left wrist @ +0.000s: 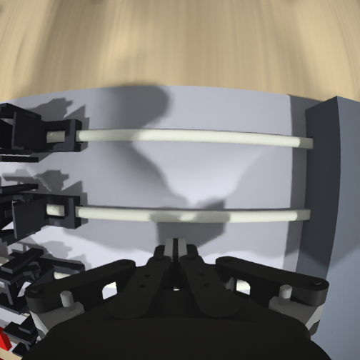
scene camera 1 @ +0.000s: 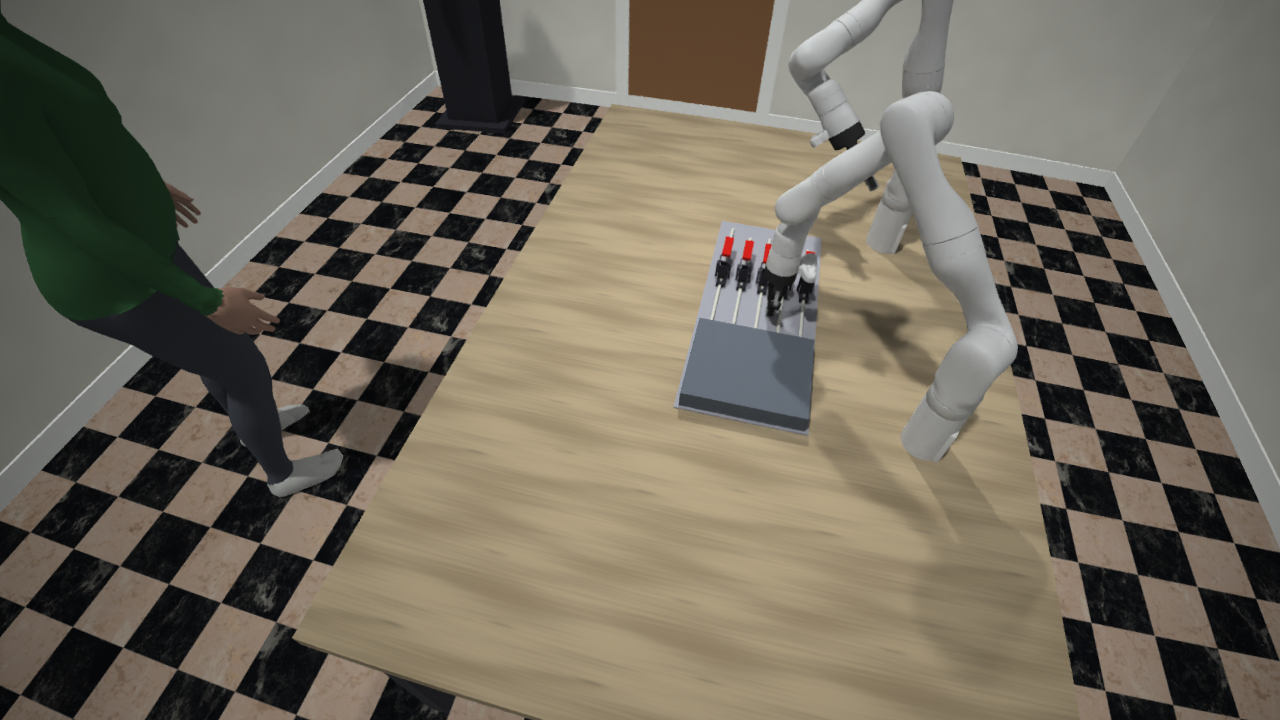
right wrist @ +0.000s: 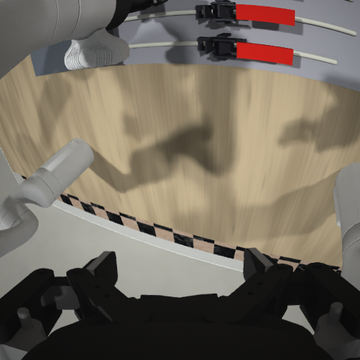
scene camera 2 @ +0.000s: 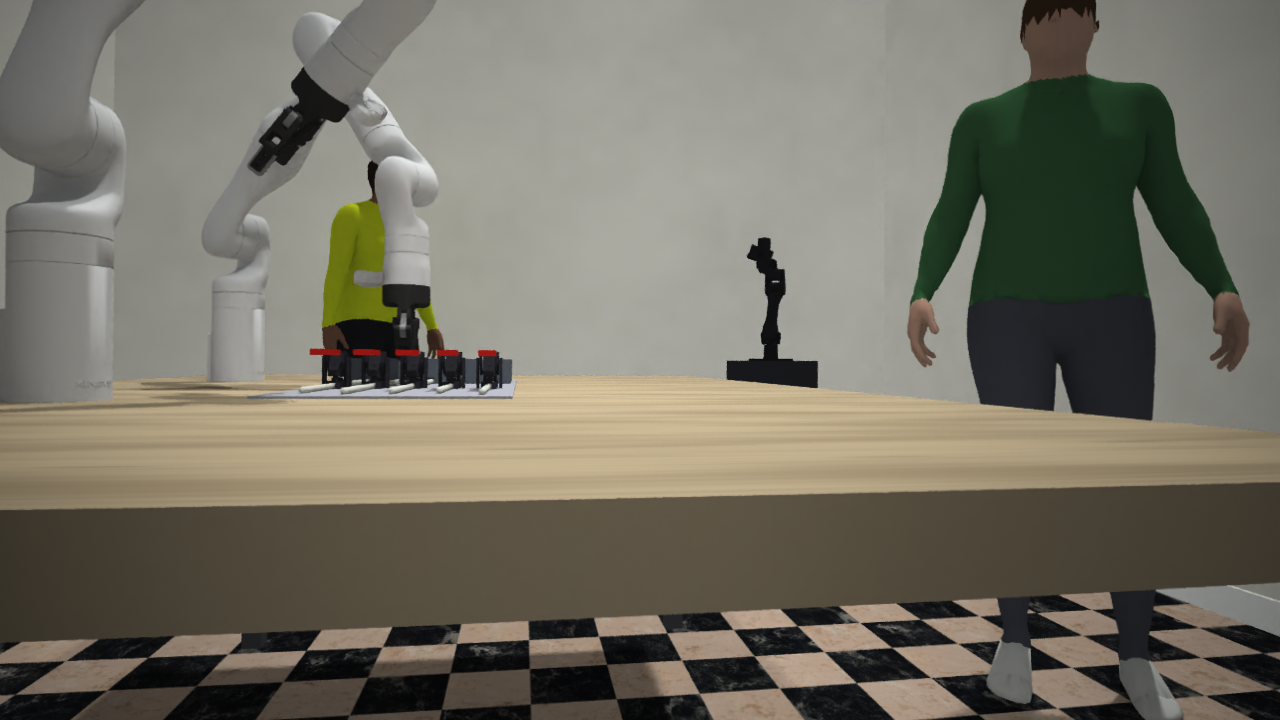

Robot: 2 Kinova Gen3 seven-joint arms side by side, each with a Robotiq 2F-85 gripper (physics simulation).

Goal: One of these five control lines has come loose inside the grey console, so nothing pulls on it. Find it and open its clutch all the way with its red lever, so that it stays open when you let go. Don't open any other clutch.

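Frame: origin at the left arm's base, x ahead, y left, z up, level; millimetres.
Seen in the pictures: left gripper, between the fingertips: (scene camera 1: 769,314); right gripper, between the fingertips: (scene camera 1: 873,186) (scene camera 2: 266,166); left arm's base, origin of its link: (scene camera 1: 921,442) (scene camera 2: 238,381); right arm's base, origin of its link: (scene camera 1: 881,243) (scene camera 2: 60,400).
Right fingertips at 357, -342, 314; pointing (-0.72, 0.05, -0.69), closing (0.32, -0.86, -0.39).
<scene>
Offsets run from my right fingertips to a thing's top centre, as dx, dy, dz. Level surfaces: height alone.
The grey console @[+34, +423, -267] (scene camera 1: 750,365) (left wrist: 322,200) lies at the bottom of the board in scene camera 1. Five pale lines run from it to black clutches; the fourth from the left (left wrist: 125,214) and the rightmost (left wrist: 225,138) show in the left wrist view, both nearly straight. Red levers @[+283, +120, -255] (scene camera 1: 727,246) (scene camera 2: 487,352) (right wrist: 265,53) lie flat in scene camera 2; the fourth is hidden in scene camera 1. My left gripper (scene camera 1: 772,311) (scene camera 2: 405,344) (left wrist: 175,250) is shut and empty, low beside the fourth line; contact is unclear. My right gripper (scene camera 2: 268,161) (right wrist: 179,265) is open and empty, high above the table.
The other clutches @[+264, +164, -259] (scene camera 1: 723,268) stand close together in a row beside the left arm's wrist. The right arm's base (scene camera 1: 887,228) stands at the upper right of the table @[dz -314] (scene camera 1: 537,501). A person in green (scene camera 1: 89,197) (scene camera 2: 1060,197) stands beside the table.
</scene>
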